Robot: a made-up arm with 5 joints. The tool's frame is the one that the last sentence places.
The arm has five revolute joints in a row. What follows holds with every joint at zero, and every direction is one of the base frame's. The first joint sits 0.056 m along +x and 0.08 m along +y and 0.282 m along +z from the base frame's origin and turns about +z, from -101.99 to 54.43 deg. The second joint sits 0.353 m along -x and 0.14 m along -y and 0.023 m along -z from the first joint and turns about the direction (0.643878, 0.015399, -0.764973), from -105.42 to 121.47 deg. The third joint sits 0.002 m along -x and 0.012 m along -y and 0.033 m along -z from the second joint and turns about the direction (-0.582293, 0.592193, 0.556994), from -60.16 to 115.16 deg. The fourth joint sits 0.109 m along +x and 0.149 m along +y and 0.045 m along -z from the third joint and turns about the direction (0.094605, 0.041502, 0.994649), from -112.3 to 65.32 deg. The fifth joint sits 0.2 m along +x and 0.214 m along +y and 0.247 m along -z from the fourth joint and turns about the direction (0.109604, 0.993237, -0.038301), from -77.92 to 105.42 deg. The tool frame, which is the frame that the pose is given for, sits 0.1 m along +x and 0.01 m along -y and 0.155 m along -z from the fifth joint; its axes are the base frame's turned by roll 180, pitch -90 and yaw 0 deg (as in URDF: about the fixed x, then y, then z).
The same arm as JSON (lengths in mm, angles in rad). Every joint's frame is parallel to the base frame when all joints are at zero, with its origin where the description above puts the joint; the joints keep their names.
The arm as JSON. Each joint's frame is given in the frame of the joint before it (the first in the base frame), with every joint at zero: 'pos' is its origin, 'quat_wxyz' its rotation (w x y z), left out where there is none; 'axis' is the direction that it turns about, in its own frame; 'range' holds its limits. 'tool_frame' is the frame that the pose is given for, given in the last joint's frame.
{"length_unit": "mm", "angle_unit": "rad", "joints": [{"joint": "joint 1", "pos": [56.0, 80.0, 282.0], "axis": "+z", "range": [-1.7801, 0.95]}, {"joint": "joint 2", "pos": [-353.0, -140.0, -23.0], "axis": [0.643878, 0.015399, -0.764973], "range": [-1.8399, 2.1201]}, {"joint": "joint 3", "pos": [-2.0, -12.0, -33.0], "axis": [-0.582293, 0.592193, 0.556994], "range": [-1.05, 2.0099]}, {"joint": "joint 4", "pos": [109.0, 149.0, -45.0], "axis": [0.094605, 0.041502, 0.994649], "range": [-1.96, 1.14]}, {"joint": "joint 5", "pos": [200.0, 214.0, -247.0], "axis": [0.109604, 0.993237, -0.038301], "range": [-1.36, 1.8399]}], "tool_frame": {"pos": [100.0, -10.0, -155.0], "quat_wxyz": [0.0, 0.707107, 0.0, 0.707107]}}
